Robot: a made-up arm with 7 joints.
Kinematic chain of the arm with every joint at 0, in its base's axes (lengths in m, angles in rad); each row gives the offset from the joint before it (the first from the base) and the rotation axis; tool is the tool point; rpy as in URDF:
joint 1: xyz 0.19 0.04 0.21 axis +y
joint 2: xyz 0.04 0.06 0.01 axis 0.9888 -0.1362 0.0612
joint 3: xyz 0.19 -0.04 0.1 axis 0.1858 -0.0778 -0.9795
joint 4: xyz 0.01 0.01 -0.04 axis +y
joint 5: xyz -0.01 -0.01 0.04 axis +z
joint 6: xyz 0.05 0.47 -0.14 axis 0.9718 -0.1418 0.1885
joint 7: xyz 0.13 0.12 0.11 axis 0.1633 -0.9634 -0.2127
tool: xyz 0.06 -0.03 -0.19 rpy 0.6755 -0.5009 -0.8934
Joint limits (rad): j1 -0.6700..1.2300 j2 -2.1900..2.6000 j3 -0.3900..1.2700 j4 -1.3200..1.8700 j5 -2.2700..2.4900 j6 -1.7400..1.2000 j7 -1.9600..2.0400
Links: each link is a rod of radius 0.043 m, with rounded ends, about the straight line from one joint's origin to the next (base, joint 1, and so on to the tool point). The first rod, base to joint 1, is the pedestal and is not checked.
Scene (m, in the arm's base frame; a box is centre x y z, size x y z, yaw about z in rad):
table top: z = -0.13
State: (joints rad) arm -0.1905 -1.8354 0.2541 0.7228 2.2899 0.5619 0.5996
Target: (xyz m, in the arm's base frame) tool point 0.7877 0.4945 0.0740
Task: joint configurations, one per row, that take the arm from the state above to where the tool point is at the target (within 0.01 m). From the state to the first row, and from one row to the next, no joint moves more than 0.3 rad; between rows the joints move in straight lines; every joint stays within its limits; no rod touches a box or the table.
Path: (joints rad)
1: -0.3503 -1.9155 0.3338 0.9383 2.0851 0.6682 0.7465
2: -0.5102 -1.9957 0.4135 1.1538 1.8803 0.7745 0.8934
3: -0.6700 -2.0758 0.4932 1.3693 1.6756 0.8808 1.0403

